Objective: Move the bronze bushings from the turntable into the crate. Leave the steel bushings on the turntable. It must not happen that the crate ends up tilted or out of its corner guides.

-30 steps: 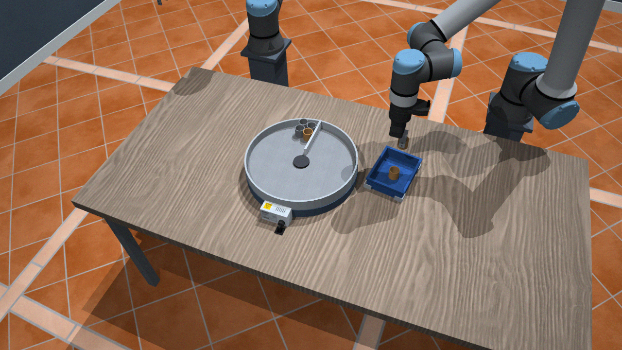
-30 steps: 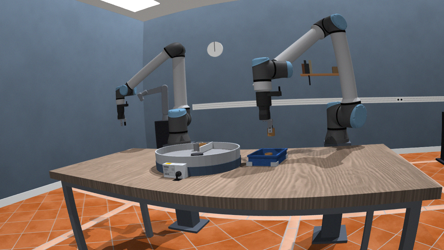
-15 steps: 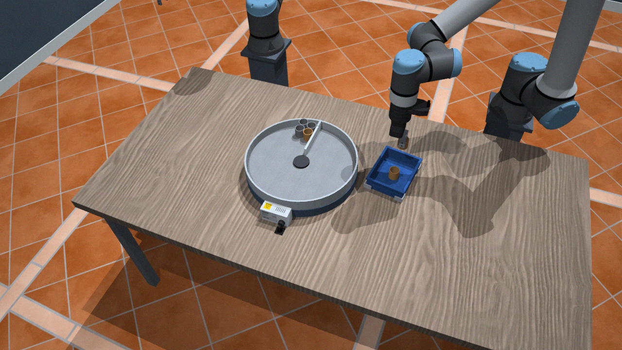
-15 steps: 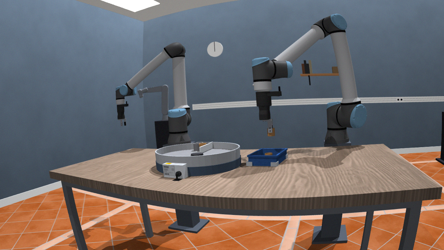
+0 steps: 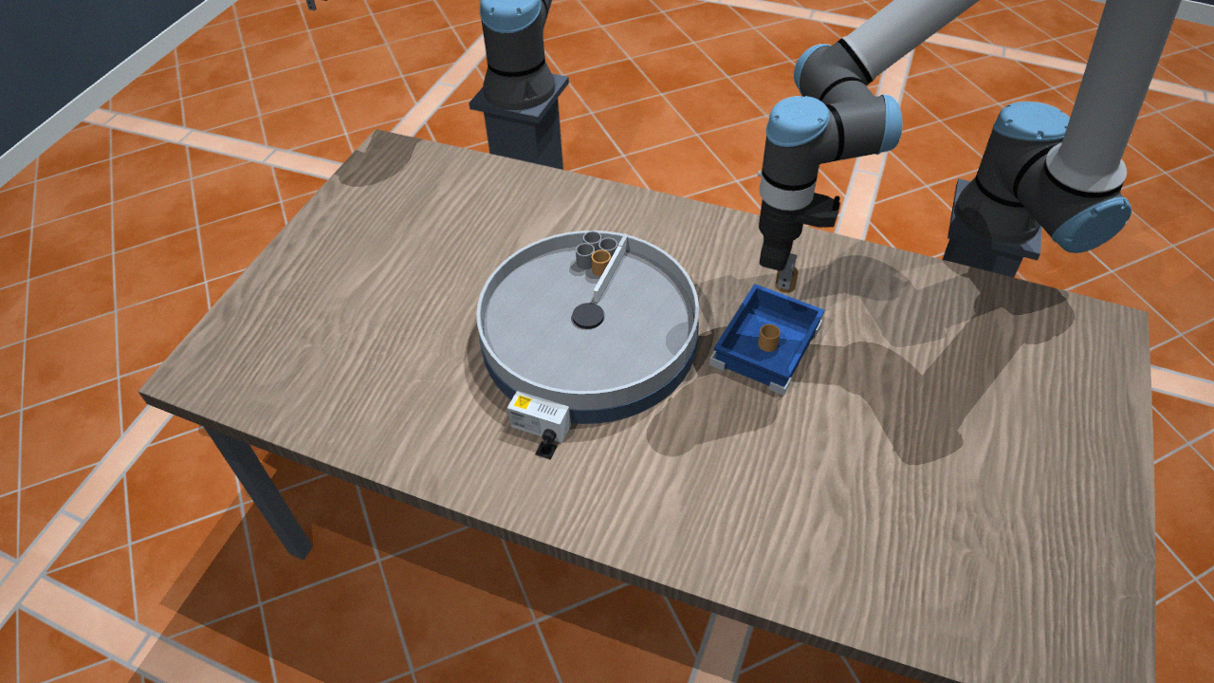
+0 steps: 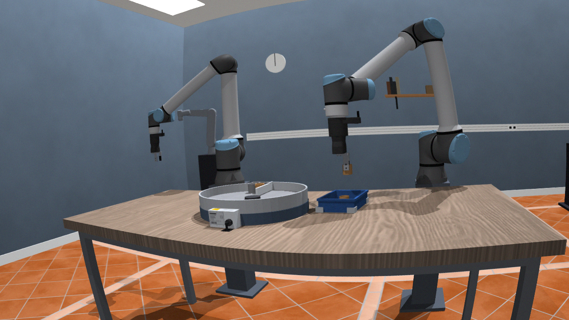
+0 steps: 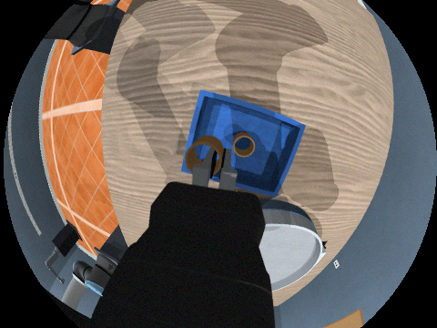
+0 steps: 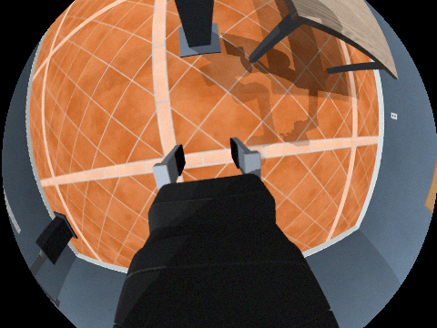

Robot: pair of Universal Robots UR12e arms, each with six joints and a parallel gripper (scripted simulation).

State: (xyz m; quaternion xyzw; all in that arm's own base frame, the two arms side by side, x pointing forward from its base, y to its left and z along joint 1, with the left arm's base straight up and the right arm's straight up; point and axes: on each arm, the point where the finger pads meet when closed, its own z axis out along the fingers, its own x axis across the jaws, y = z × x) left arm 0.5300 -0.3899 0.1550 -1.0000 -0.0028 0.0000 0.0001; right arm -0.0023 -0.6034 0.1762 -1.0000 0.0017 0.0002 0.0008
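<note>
My left hand is 3 cm short of the blue crate and 13 cm above it.
</note>
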